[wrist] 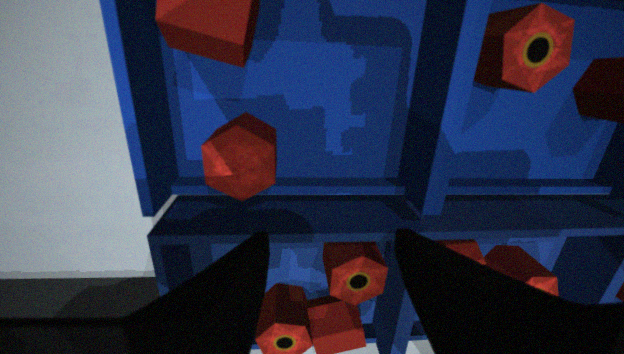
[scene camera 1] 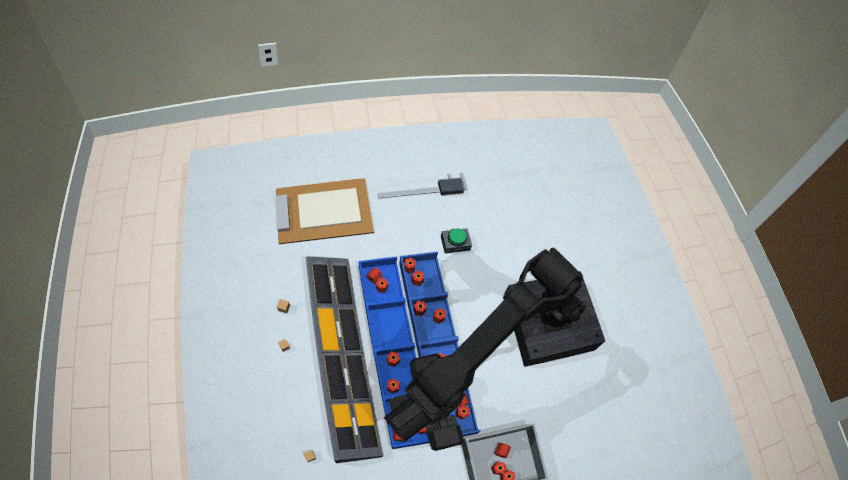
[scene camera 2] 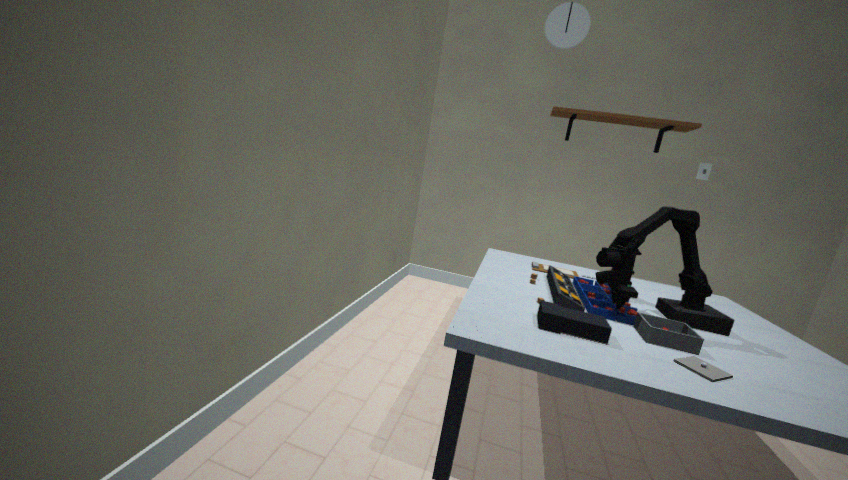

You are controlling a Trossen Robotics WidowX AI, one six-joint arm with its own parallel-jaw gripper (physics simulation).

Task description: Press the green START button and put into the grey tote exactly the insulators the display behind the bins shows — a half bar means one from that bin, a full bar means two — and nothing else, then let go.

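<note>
My gripper (wrist: 332, 241) (scene camera 2: 620, 304) is open and empty above the bins; scene camera 1 hides its fingertips under the arm. In the wrist view red insulators (wrist: 358, 275) (wrist: 284, 320) (wrist: 337, 325) lie in a bin below the fingers, and another insulator (wrist: 240, 157) lies in the adjoining bin. In scene camera 1 the second left blue bin (scene camera 1: 389, 327) is empty. The display (scene camera 1: 335, 380) shows a full yellow bar (scene camera 1: 327, 328) second in its left column and half bars (scene camera 1: 342, 415) (scene camera 1: 363, 414) in both bottom cells. The grey tote (scene camera 1: 538, 455) (scene camera 2: 669, 340) holds red insulators (scene camera 1: 502, 449) (scene camera 1: 499, 468). The green button (scene camera 1: 457, 236) stands beyond the bins.
A black box (scene camera 2: 574, 324) stands near the display's end and the tote. A flat plate (scene camera 2: 703, 368) lies in front of the tote. A clipboard (scene camera 1: 329, 208) and a caliper (scene camera 1: 451, 186) lie beyond the bins. Small wooden cubes (scene camera 1: 283, 305) (scene camera 1: 308, 455) lie left of the display.
</note>
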